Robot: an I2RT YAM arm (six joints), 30 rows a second.
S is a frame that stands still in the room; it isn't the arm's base.
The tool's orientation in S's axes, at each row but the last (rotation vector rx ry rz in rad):
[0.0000 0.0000 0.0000]
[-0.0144 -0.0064 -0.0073]
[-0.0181 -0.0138 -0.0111]
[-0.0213 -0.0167 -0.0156]
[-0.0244 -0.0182 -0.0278]
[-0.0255 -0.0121 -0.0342]
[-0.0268 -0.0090 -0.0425]
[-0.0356 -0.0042 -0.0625]
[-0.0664 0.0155 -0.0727]
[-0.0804 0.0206 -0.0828]
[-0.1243 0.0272 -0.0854]
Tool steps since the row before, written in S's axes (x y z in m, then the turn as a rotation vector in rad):
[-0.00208 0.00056 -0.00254 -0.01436 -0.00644 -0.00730]
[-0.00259 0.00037 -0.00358 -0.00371 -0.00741 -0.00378]
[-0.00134 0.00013 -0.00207 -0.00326 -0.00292 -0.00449]
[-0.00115 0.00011 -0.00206 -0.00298 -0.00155 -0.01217]
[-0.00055 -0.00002 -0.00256 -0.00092 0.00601 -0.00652]
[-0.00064 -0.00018 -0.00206 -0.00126 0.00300 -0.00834]
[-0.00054 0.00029 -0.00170 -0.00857 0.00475 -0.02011]
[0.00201 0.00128 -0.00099 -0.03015 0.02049 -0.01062]
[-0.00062 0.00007 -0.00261 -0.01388 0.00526 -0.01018]
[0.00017 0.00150 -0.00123 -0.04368 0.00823 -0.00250]
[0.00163 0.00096 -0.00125 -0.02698 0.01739 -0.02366]
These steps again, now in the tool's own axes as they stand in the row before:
[-0.00208 0.00056 -0.00254 -0.01436 -0.00644 -0.00730]
[-0.00262 0.00040 -0.00356 -0.00368 -0.00738 -0.00386]
[-0.00137 0.00015 -0.00205 -0.00329 -0.00288 -0.00450]
[-0.00119 0.00014 -0.00204 -0.00316 -0.00134 -0.01215]
[-0.00060 0.00003 -0.00255 -0.00121 0.00614 -0.00635]
[-0.00066 -0.00015 -0.00206 -0.00147 0.00316 -0.00824]
[-0.00057 0.00031 -0.00169 -0.00896 0.00491 -0.01990]
[0.00192 0.00144 -0.00095 -0.03143 0.01893 -0.00979]
[-0.00059 0.00020 -0.00261 -0.01409 0.00491 -0.01006]
[0.00007 0.00160 -0.00110 -0.04416 0.00481 -0.00288]
[0.00157 0.00124 -0.00107 -0.02786 0.01790 -0.02221]

